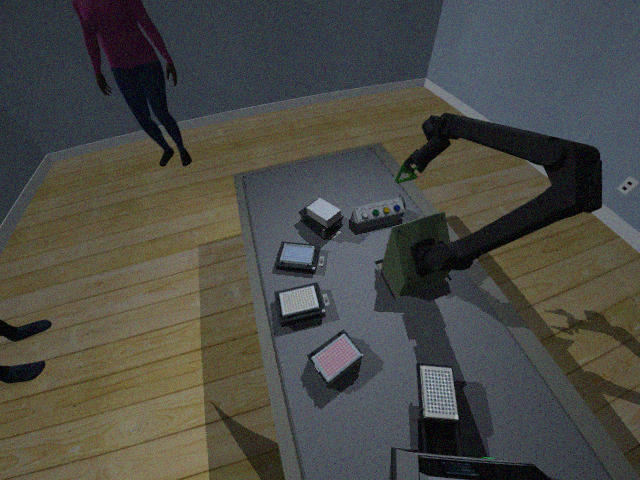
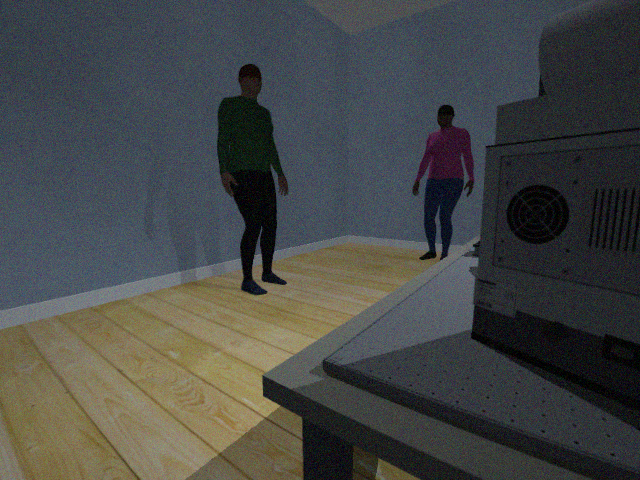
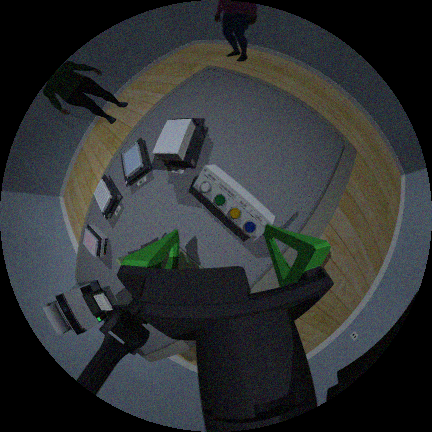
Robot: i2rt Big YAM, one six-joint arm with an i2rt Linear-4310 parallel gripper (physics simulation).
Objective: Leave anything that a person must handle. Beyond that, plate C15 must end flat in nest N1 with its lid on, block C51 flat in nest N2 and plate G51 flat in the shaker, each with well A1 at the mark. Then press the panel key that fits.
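Observation:
My gripper [image 1: 406, 176] [image 3: 222, 231] is open and empty, raised above the right edge of the table near the key panel [image 1: 377, 223] [image 3: 242, 191]. The panel has white, green, yellow and blue keys. A thick white block [image 1: 323, 210] [image 3: 174, 137] sits in the dark nest beside the panel. A bluish-topped plate [image 1: 298, 254] [image 3: 134, 159] and a cream plate [image 1: 298, 301] [image 3: 104, 196] sit in the following nests. A pink-welled plate [image 1: 337, 356] [image 3: 94, 241] rests turned on a dark base. A white welled plate [image 1: 438, 392] [image 3: 103, 301] lies before the instrument. Labels and A1 marks are unreadable.
An olive panel [image 1: 416, 232] stands by the arm's base. The large instrument [image 2: 558, 170] [image 3: 69, 311] is at the table's end. A person in pink [image 1: 121, 38] [image 2: 449, 152] stands beyond the table; one in green [image 2: 245, 134] [image 3: 65, 82] stands at its long side.

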